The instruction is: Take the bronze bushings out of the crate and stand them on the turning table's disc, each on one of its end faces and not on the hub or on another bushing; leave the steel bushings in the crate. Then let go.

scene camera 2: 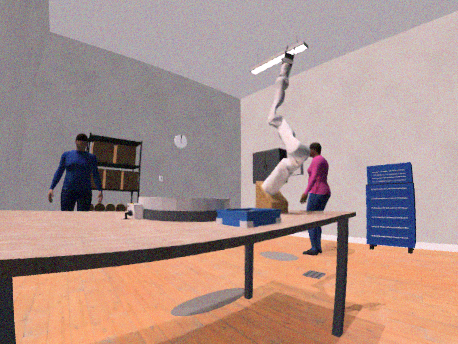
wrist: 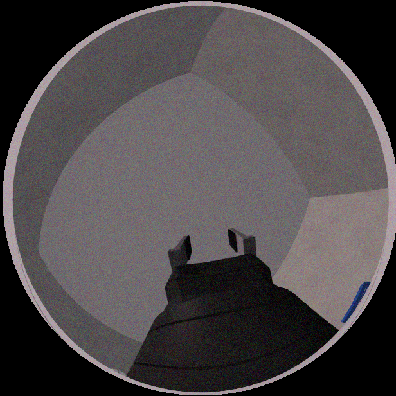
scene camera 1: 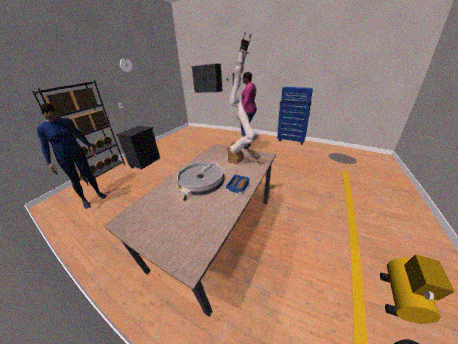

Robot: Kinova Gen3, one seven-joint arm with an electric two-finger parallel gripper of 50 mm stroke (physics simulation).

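Observation:
The blue crate stands on the table beside the turning table. Small brownish and greyish shapes show inside it in scene camera 1, too small and blurred to tell bronze from steel bushings or count them. In scene camera 2 the crate's walls hide its contents. The turning table's grey disc has a small dark hub at its middle. No bushing can be made out on the disc. My gripper is open and empty, pointing up high above the table, far from crate and disc.
The arm's base stands on a wooden block at the table's far end. A small white fitting sits at the turning table's side. Two people stand beyond the table. A blue tool cabinet stands by the wall.

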